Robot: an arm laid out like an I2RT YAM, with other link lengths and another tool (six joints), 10 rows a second.
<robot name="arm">
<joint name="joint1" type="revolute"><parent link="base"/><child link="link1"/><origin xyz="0 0 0.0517" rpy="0 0 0"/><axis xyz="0 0 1"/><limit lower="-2.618" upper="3.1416"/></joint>
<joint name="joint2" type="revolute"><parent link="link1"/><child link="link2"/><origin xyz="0.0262 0.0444 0.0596" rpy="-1.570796 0 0"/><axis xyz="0 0 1"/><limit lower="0" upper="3.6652"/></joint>
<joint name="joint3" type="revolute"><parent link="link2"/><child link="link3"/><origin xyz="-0.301 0 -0.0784" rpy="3.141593 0 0"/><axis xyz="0 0 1"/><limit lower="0" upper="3.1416"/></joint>
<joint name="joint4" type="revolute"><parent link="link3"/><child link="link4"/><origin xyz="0.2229 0.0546 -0.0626" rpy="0 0 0"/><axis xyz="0 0 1"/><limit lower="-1.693" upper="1.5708"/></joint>
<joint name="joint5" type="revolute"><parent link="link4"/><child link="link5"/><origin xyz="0.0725 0.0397 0.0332" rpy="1.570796 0 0"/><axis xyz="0 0 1"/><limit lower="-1.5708" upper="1.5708"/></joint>
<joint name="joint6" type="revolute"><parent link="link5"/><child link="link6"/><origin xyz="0.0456 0 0.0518" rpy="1.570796 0 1.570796"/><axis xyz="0 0 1"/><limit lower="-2.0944" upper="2.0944"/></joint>
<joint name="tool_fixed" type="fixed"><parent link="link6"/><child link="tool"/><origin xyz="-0.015 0.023 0.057" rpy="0 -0.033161 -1.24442"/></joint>
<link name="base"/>
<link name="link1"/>
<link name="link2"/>
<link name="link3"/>
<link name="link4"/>
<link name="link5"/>
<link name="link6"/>
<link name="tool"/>
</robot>
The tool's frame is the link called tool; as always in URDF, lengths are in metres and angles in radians.
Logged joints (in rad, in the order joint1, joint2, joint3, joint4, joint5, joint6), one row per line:
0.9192, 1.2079, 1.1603, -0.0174, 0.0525, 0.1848
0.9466, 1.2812, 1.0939, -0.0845, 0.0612, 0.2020
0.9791, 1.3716, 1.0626, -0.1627, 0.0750, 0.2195
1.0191, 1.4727, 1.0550, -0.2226, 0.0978, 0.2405
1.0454, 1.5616, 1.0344, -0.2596, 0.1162, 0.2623
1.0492, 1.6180, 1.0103, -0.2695, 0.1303, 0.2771
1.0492, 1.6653, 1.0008, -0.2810, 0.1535, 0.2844
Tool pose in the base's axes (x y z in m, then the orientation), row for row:
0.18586, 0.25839, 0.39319, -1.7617, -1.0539, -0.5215
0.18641, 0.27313, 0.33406, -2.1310, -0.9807, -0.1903
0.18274, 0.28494, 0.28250, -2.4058, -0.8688, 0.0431
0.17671, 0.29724, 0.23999, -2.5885, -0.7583, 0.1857
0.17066, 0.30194, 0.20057, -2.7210, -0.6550, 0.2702
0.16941, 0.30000, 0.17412, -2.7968, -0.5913, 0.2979
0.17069, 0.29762, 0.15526, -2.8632, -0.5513, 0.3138
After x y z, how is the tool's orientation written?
As angles about the fixed x, y, z axes (roll, pitch, yaw), in radians.
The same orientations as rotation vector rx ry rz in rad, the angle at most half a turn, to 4 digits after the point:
-1.8117, -0.3426, -1.2880
-2.0119, -0.3911, -1.1479
-2.1998, -0.4425, -1.0062
-2.3541, -0.4906, -0.8851
-2.4888, -0.5239, -0.7810
-2.5778, -0.5277, -0.7235
-2.6517, -0.5279, -0.6956

